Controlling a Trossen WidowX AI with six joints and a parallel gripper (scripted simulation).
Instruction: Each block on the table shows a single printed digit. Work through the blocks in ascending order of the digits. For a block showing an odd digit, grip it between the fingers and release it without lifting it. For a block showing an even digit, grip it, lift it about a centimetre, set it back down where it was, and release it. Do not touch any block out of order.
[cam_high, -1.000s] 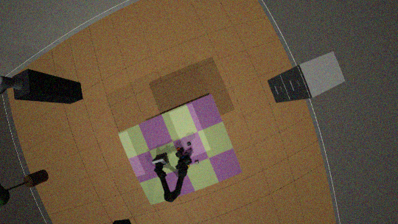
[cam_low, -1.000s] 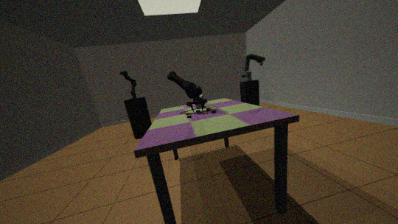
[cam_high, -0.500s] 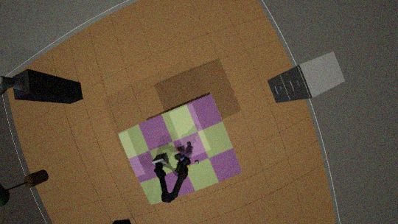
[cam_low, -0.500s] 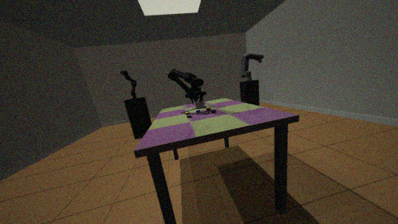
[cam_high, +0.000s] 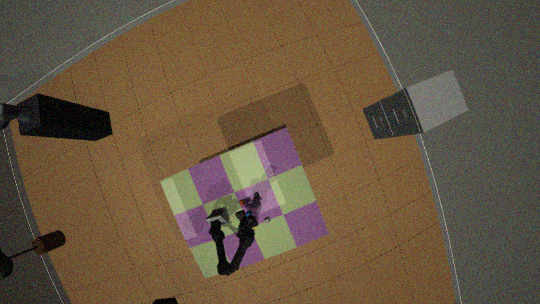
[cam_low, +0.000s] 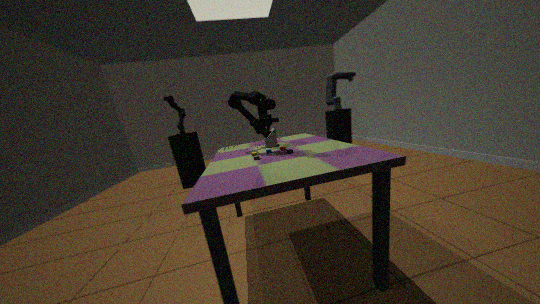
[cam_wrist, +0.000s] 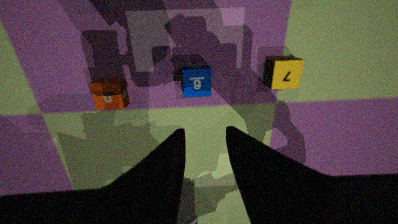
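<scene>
Now: the yellow block 2 cm ahead of my gripper tip, 10 cm to the right of it and 11 cm below it. Also, from my gripper tip: grey block: 13 cm ahead, 8 cm to the right, 11 cm below; blue block: 11 cm below; orange block: 2 cm behind, 10 cm to the left, 11 cm below.
</scene>
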